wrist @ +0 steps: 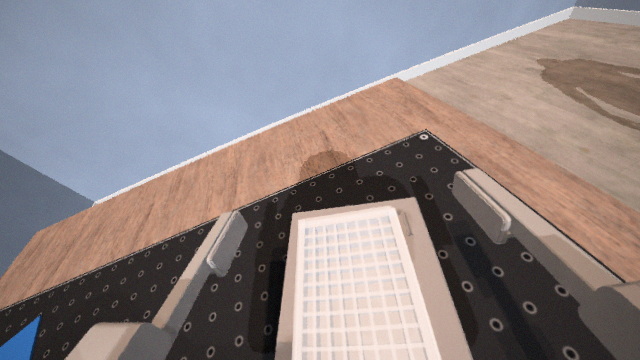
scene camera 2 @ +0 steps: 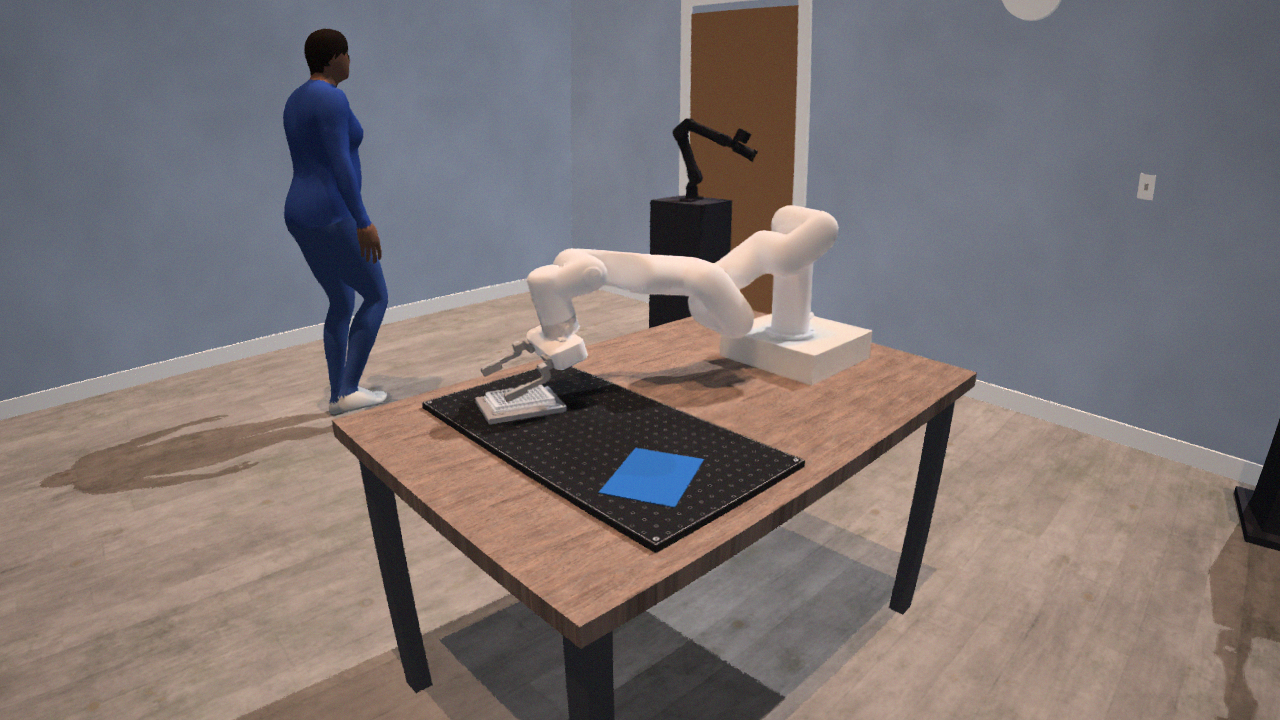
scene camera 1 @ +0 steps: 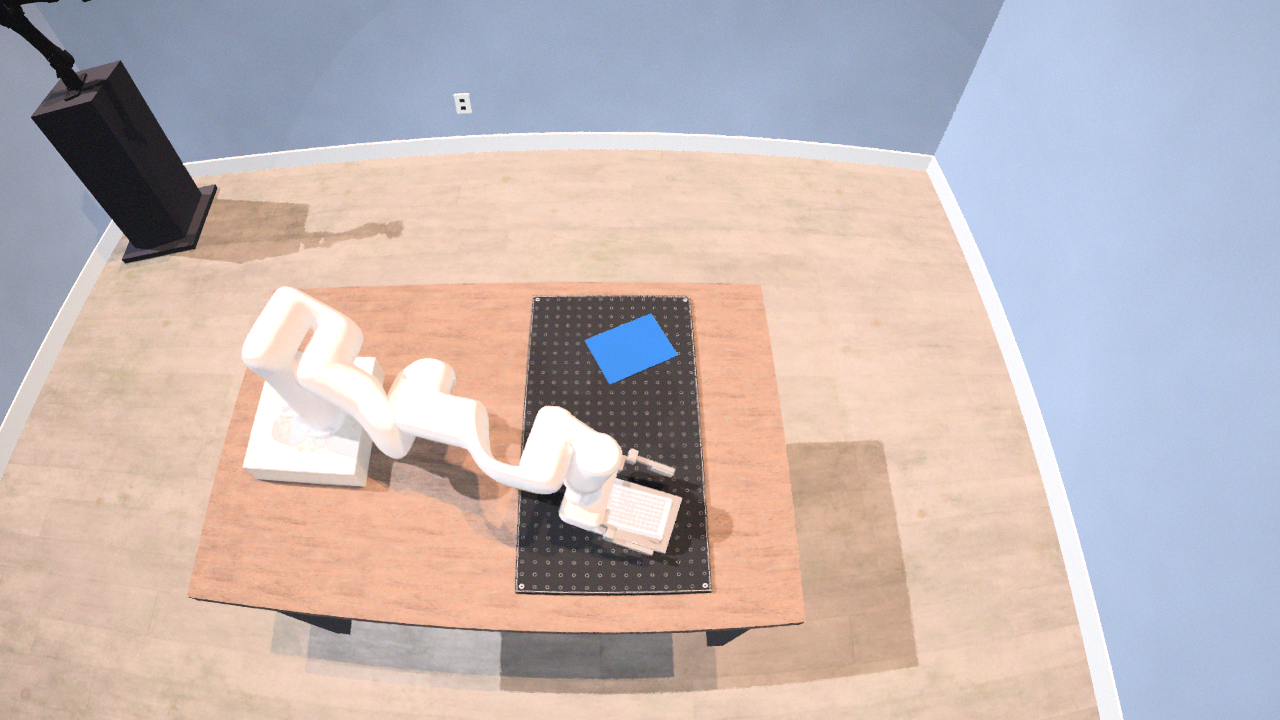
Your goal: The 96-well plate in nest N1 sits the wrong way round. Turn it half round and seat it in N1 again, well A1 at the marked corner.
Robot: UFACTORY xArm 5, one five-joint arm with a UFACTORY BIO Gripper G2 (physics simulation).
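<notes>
The white 96-well plate (scene camera 1: 640, 510) (scene camera 2: 523, 396) (wrist: 357, 280) lies in the light beige nest (scene camera 1: 662, 544) (scene camera 2: 537, 414) (wrist: 439, 300) on the black board. In the wrist view a short slot-like mark shows on the nest's rim near its far right corner; I cannot make out well A1. My gripper (scene camera 1: 660, 510) (scene camera 2: 499, 383) (wrist: 355, 224) is open and empty. Its fingers stand wide apart, one towards each long side of the nest, and appear to be above the plate's level. The near part of the plate is cut off in the wrist view.
A blue sheet (scene camera 1: 631, 348) (scene camera 2: 652, 476) lies on the perforated black board (scene camera 1: 559, 394) (scene camera 2: 572, 447) (wrist: 200, 300), away from the nest. The board lies on the wooden table (scene camera 1: 742, 402) (scene camera 2: 393, 438). A person in blue (scene camera 2: 324, 179) stands behind the table.
</notes>
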